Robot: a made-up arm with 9 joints. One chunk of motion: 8 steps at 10 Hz.
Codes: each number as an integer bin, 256 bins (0 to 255) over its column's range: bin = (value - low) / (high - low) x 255, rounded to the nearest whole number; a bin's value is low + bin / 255 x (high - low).
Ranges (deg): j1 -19..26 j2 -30..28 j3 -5..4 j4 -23..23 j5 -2..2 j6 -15..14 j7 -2..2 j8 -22..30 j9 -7..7
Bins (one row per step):
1: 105 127 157 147 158 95 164 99 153
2: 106 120 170 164 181 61 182 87 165
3: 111 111 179 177 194 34 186 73 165
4: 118 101 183 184 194 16 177 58 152
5: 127 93 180 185 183 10 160 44 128
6: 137 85 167 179 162 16 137 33 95
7: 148 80 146 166 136 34 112 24 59
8: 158 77 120 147 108 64 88 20 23
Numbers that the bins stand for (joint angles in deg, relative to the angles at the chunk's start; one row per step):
1: -0.47 -1.11 0.54 3.52 0.48 -4.20 0.57 -1.81 1.40
2: -0.29 -2.71 1.00 6.58 0.84 -8.06 0.85 -4.26 2.06
3: 0.59 -4.75 1.32 8.93 1.04 -11.13 0.92 -7.11 2.06
4: 1.82 -7.03 1.46 10.19 1.04 -13.18 0.78 -10.17 1.35
5: 3.41 -8.85 1.35 10.37 0.87 -13.86 0.51 -13.03 0.03
6: 5.18 -10.67 0.89 9.29 0.54 -13.18 0.15 -15.27 -1.78
7: 7.12 -11.80 0.15 6.95 0.13 -11.13 -0.24 -17.11 -3.76
8: 8.88 -12.49 -0.76 3.52 -0.31 -7.72 -0.62 -17.92 -5.74

